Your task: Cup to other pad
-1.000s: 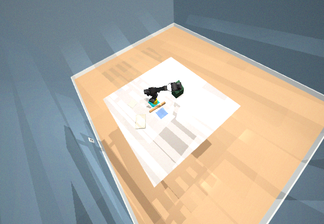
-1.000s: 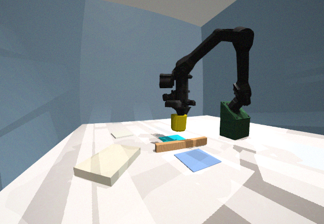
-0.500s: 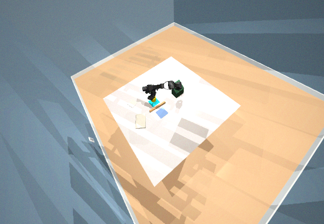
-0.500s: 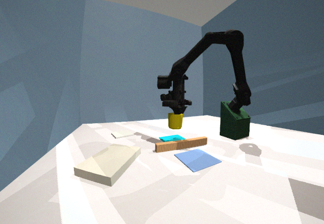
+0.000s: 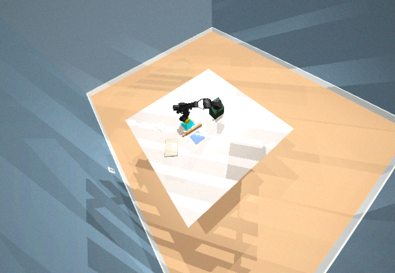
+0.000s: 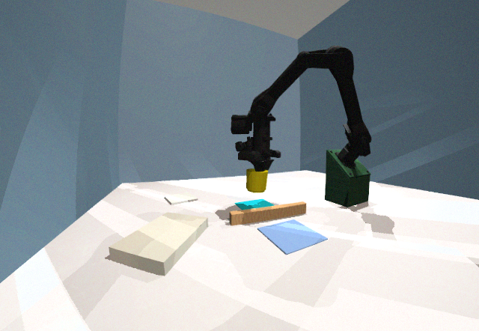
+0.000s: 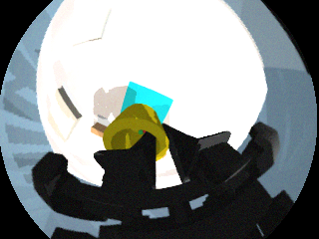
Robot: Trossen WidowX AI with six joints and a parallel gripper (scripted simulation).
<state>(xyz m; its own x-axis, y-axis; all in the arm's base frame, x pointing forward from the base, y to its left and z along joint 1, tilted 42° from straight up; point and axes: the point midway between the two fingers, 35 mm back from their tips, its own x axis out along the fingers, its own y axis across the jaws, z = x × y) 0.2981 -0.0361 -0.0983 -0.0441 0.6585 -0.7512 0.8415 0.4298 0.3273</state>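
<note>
The cyan pad is 20 mm ahead of my gripper tip, 10 mm to the left of it and 100 mm below it. From my gripper tip the other things lie so: wooden bar (20 mm ahead, 110 mm to the left, 80 mm below); yellow cup (20 mm ahead, 20 mm to the left); blue pad (20 mm ahead, 210 mm to the left, 100 mm below).
</note>
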